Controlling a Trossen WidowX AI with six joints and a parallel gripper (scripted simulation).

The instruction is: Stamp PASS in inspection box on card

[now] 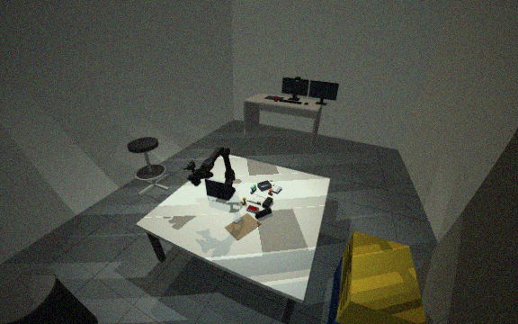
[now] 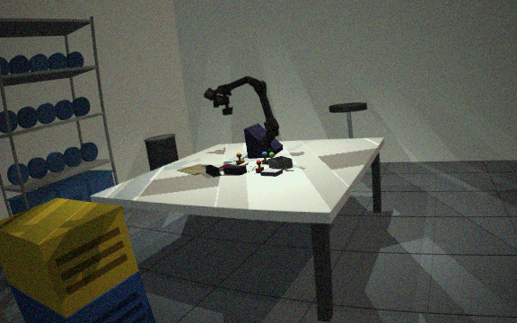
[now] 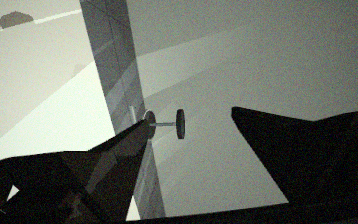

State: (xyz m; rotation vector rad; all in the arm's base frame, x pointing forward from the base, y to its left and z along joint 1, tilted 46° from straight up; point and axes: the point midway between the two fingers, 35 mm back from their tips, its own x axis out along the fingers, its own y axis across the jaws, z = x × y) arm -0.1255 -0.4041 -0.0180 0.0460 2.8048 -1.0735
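The green stamp lies 390 mm ahead of my gripper tip, 440 mm to the left of it and 320 mm below it. From my gripper tip the other things lie so: yellow-knobbed stamp 380 mm ahead, 230 mm to the left, 320 mm below; red ink pad 480 mm ahead, 190 mm to the left, 340 mm below; marker 470 mm ahead, 270 mm to the left, 330 mm below.
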